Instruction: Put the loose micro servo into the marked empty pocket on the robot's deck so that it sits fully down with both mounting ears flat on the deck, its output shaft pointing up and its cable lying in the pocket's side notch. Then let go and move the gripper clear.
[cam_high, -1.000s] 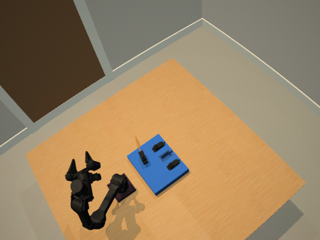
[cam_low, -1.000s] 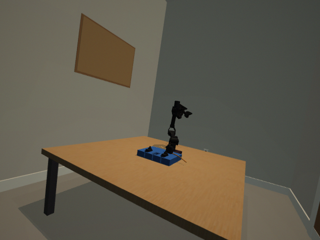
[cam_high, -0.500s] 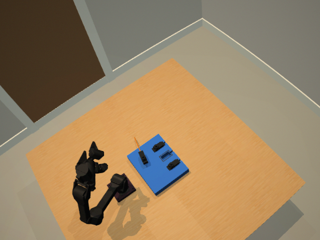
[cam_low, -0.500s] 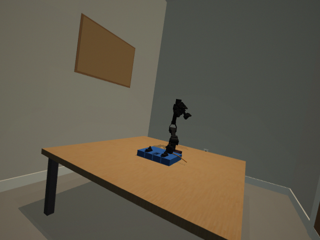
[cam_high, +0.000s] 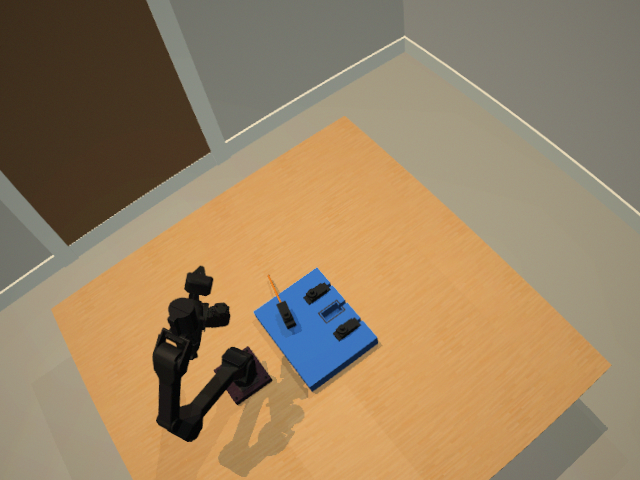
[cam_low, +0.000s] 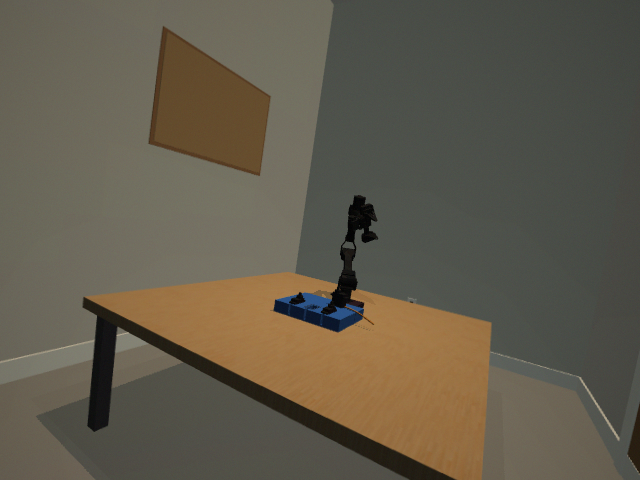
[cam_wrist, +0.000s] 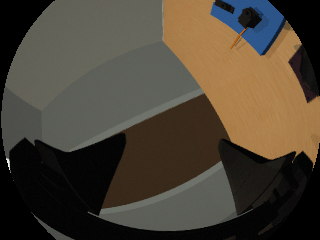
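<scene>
Now: the deck 160 mm ahead of my gripper tip, 120 mm to the right of it and 370 mm below it.
</scene>
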